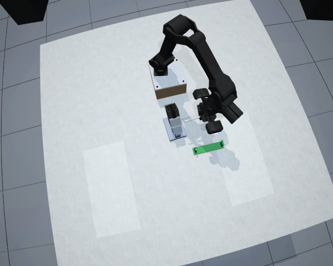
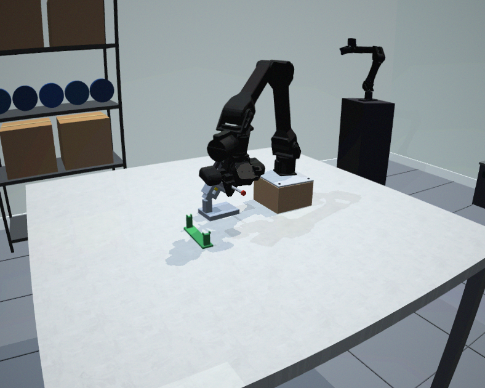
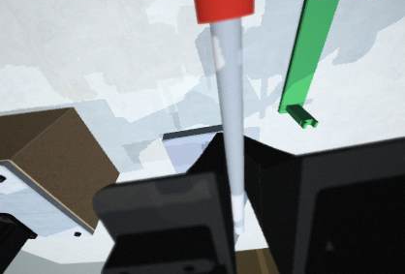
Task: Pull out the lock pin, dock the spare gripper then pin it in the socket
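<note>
The grey mount lies 110 mm to the right of my gripper tip, 50 mm below it and 10 mm ahead of it. From my gripper tip the other things lie so: green rack 100 mm ahead, 80 mm below, 40 mm to the left; then spare gripper 110 mm to the right, 20 mm above.
</note>
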